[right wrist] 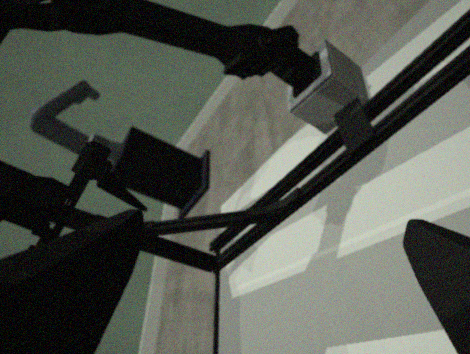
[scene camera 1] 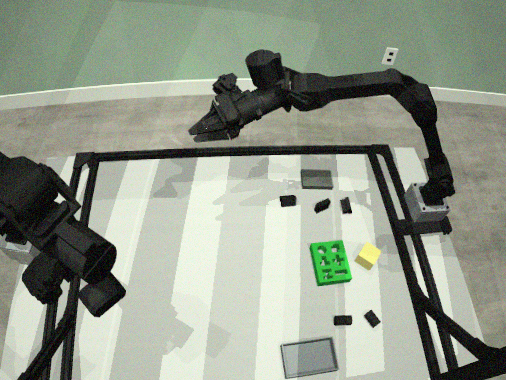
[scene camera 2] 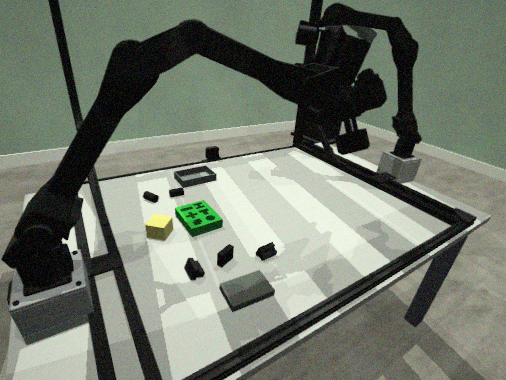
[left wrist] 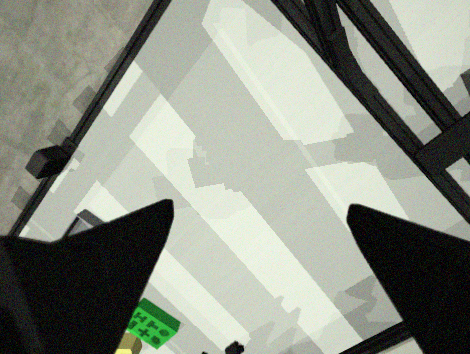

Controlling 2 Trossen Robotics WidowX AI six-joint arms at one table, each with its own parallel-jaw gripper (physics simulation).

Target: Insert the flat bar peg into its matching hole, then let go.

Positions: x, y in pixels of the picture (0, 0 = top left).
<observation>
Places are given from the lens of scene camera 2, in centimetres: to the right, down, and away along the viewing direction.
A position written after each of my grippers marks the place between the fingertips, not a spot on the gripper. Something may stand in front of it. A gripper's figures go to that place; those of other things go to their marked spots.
my right gripper (scene camera 2: 354, 114): 24, -18, 65
green hole board (scene camera 2: 197, 218): -14, 7, 72
dark grey flat plate (scene camera 2: 243, 291): -2, 19, 54
The marked spots on the green hole board and the dark grey flat plate are 25 cm apart.
</observation>
